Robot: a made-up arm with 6 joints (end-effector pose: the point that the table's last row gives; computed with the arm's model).
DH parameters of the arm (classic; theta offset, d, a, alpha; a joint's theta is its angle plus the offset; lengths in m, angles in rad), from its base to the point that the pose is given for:
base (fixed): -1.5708 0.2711 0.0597 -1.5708
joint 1: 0 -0.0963 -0.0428 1.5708
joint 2: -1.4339 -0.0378 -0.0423 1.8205
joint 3: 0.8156 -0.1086 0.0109 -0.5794
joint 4: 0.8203 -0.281 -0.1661 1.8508
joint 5: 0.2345 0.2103 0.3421 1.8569
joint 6: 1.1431 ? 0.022 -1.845
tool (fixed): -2.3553 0.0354 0 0
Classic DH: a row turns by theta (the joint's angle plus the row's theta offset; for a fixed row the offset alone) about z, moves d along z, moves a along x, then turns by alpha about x.
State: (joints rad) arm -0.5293 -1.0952 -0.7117 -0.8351 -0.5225 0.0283
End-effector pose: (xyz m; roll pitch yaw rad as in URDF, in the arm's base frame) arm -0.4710 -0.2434 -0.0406 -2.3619 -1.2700 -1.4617
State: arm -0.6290 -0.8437 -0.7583 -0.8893 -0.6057 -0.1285
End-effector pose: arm -0.4474 -0.3945 0.0384 -3.1118 -1.2319 -0.5352
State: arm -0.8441 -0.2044 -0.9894 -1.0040 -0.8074 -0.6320
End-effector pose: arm -0.1459 -0.6514 0.2783 2.5149 -0.6236 0.4363
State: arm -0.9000 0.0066 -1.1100 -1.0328 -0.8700 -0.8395
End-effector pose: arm 0.0193 -0.6644 0.3205 2.4461 -0.4025 0.5865
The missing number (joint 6, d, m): -0.12
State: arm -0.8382 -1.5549 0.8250 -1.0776 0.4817 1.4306
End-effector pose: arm -0.1483 0.0472 -0.0017 0.1932 -1.2745 1.0749
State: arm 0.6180 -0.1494 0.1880 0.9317 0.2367 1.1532
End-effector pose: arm -0.1963 -0.3333 0.4213 -2.0675 0.7594 0.0393
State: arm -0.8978 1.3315 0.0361 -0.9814 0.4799 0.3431
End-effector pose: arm -0.0627 -0.3608 0.1930 2.3782 -0.2954 0.9243
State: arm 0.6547 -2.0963 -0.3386 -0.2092 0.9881 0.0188
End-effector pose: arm -0.0146 0.3039 0.1506 1.8997 -0.3370 -2.6060
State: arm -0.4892 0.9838 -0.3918 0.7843 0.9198 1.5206
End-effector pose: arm -0.1939 -0.2956 0.3756 3.0931 -0.0268 1.3170
